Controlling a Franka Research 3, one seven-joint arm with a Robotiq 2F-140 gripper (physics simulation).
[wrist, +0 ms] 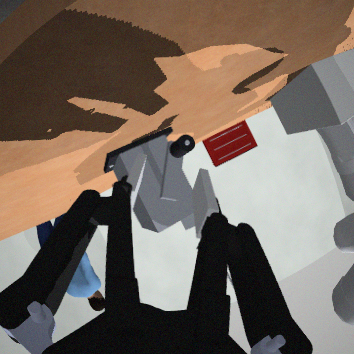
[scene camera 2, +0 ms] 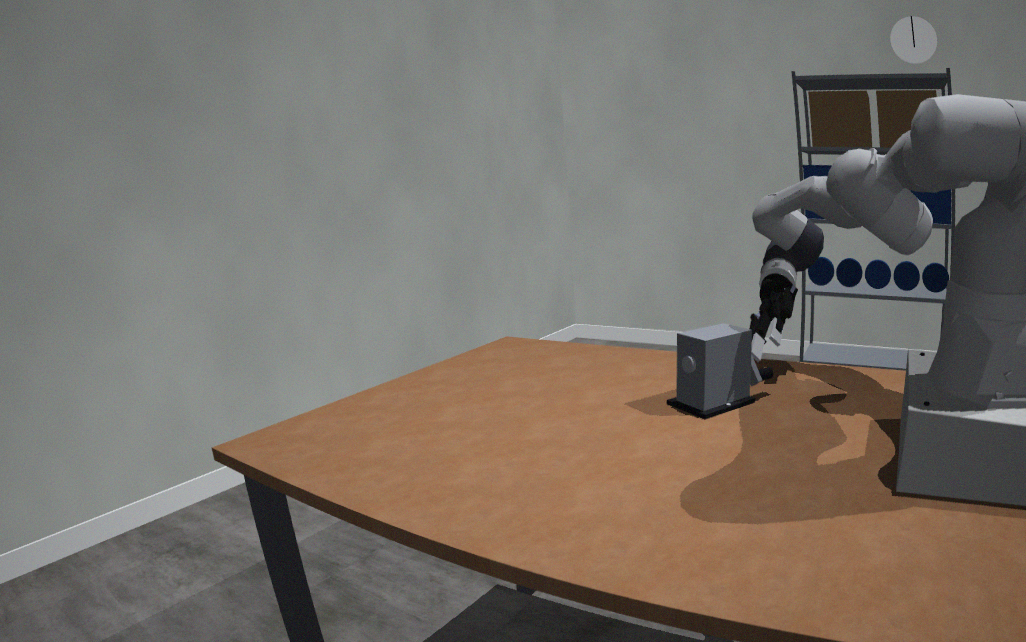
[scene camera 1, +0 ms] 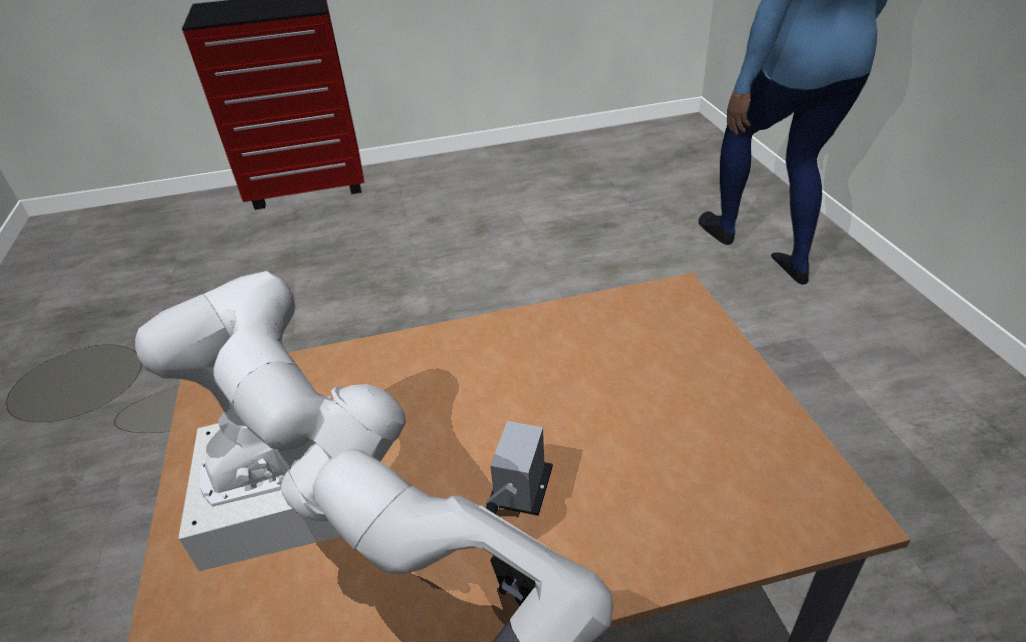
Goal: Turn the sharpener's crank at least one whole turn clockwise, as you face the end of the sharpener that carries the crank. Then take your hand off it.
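The sharpener, a grey box on a black base, stands upright on the table. Its crank is a grey arm on the end nearest the gripper. The crank's black knob hangs low, below the hub. My gripper is partly open, with nothing between its fingertips. The tips are close to the crank end; the knob lies beyond them in the wrist view. Whether a finger touches the crank I cannot tell. In scene camera 1 the arm hides much of the gripper.
The wooden table carries the arm's pale base block. A red drawer cabinet stands at the wall. A person in blue is beyond the table. A shelf rack stands behind the arm.
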